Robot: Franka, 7 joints.
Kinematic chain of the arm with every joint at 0, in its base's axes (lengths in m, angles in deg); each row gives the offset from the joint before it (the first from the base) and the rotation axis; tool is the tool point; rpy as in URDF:
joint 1: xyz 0 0 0.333 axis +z
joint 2: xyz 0 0 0 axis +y
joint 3: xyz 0 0 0.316 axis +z
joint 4: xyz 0.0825 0 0 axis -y
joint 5: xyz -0.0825 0 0.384 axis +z
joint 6: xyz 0 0 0 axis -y
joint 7: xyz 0.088 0 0 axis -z
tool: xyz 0 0 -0.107 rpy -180 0 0
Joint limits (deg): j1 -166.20..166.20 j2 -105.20..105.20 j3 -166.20..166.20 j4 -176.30..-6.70 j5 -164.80..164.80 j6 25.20..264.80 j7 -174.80..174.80
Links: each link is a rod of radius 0.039 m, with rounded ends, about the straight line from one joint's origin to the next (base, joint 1, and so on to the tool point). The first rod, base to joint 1, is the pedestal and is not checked.
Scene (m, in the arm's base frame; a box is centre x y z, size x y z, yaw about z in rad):
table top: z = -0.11
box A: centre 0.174 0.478 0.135 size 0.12 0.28 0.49 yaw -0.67
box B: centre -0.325 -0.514 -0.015 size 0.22 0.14 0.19 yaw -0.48
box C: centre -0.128 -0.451 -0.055 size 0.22 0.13 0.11 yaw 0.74
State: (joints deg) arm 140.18 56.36 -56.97 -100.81 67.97 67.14 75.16
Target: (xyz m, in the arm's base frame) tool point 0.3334 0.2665 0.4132
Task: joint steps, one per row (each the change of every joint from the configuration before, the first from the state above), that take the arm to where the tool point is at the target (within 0.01 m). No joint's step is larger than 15 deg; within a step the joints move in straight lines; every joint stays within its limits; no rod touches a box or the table.
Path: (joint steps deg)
1: 2.49 -7.40 -3.92 12.13 -1.93 -10.15 6.30
2: 2.49 -7.39 -3.93 12.13 -1.94 -10.15 6.30
3: 2.49 -7.40 -3.92 12.14 -1.93 -10.15 6.30
4: 2.49 -7.40 -3.92 12.13 -1.94 -10.15 6.30
5: -6.02 3.67 -6.65 -13.95 -2.25 5.33 -5.04
6: -6.03 3.66 -6.65 -13.95 -2.25 5.33 -5.04
7: -6.03 3.67 -6.64 -13.94 -2.25 5.33 -5.04
8: -6.03 3.66 -6.65 -13.95 -2.26 5.33 -5.04
9: -6.02 3.66 -6.64 -13.95 -2.25 5.33 -5.04

